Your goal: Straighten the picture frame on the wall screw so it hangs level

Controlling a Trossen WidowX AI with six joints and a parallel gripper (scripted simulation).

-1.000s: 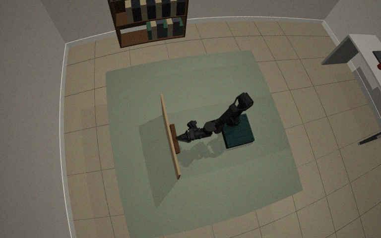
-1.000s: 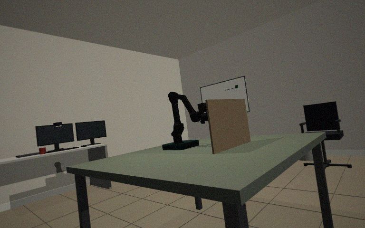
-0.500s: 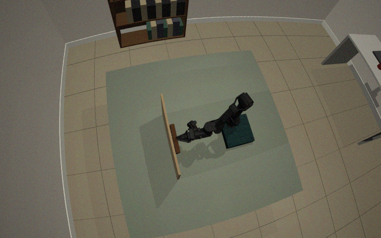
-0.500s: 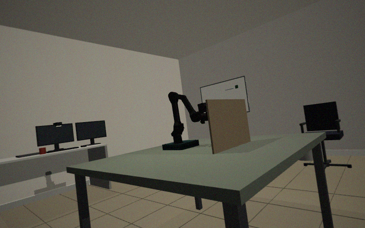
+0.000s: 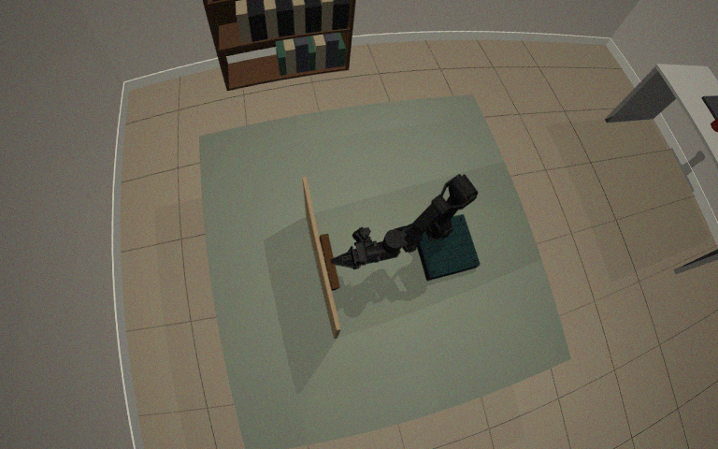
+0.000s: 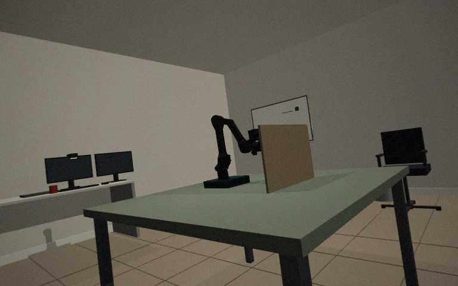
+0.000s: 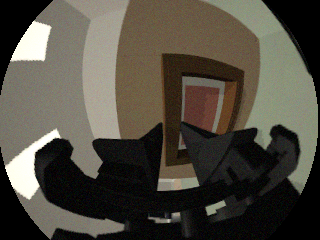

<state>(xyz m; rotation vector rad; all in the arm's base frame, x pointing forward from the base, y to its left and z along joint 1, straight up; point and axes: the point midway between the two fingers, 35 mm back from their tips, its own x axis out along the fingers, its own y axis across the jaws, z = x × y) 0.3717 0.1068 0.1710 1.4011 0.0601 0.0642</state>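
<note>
Right now my gripper tip is 10 mm short of the brown picture frame, 10 mm to the left of it and 50 mm above it. Round my gripper tip: tan wall board (20 mm ahead, 10 mm to the right, 60 mm below).
</note>
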